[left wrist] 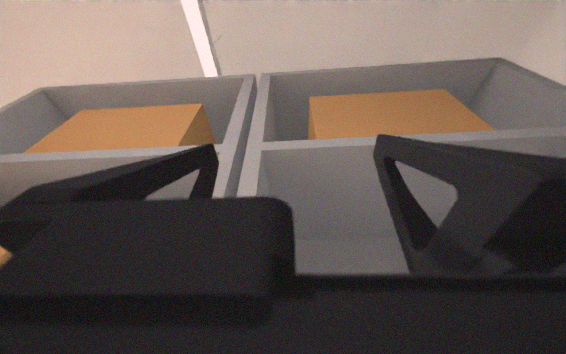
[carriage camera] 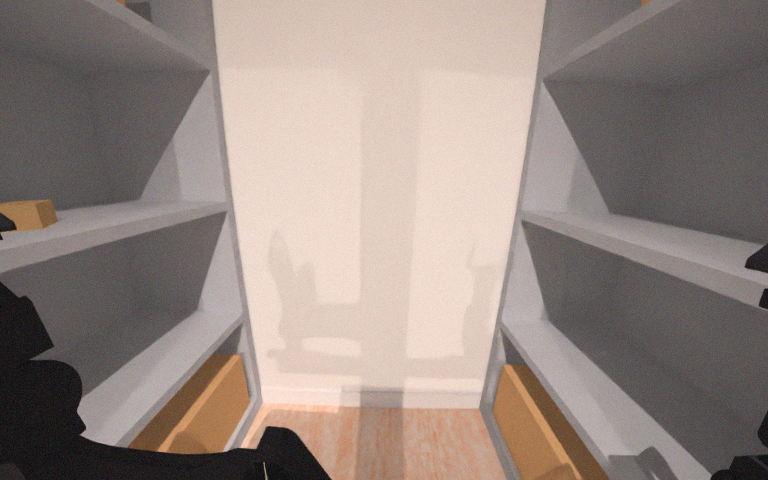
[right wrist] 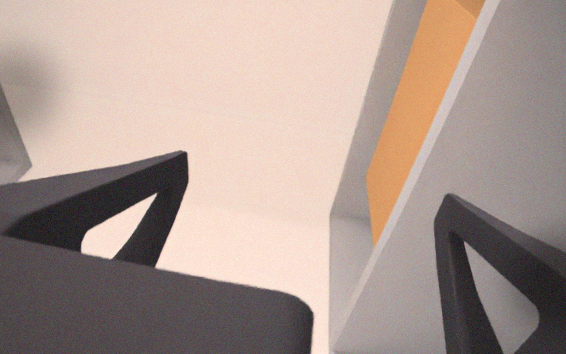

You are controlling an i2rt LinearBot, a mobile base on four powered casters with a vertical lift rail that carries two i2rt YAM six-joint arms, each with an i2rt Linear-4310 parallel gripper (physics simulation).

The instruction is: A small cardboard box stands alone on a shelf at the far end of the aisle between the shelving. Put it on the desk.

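A small cardboard box (carriage camera: 31,215) stands alone on the left middle shelf (carriage camera: 141,217), at the left edge of the carriage view. In the left wrist view a small orange corner (left wrist: 4,256) shows at the left edge, mostly hidden behind the gripper body; I cannot tell if it is the same box. My left gripper (left wrist: 293,148) is open and empty, in front of the left shelving; a dark tip shows beside the small box in the carriage view. My right gripper (right wrist: 312,186) (carriage camera: 762,279) is open and empty, near the right shelving. The desk does not show.
Shelving flanks the aisle on both sides, with a right middle shelf (carriage camera: 640,240) and a pale wall (carriage camera: 453,169) at the end. Large boxes (carriage camera: 226,390) (carriage camera: 523,413) fill the bottom bays. More large boxes (left wrist: 135,127) (left wrist: 390,112) (right wrist: 420,110) stand on upper shelves.
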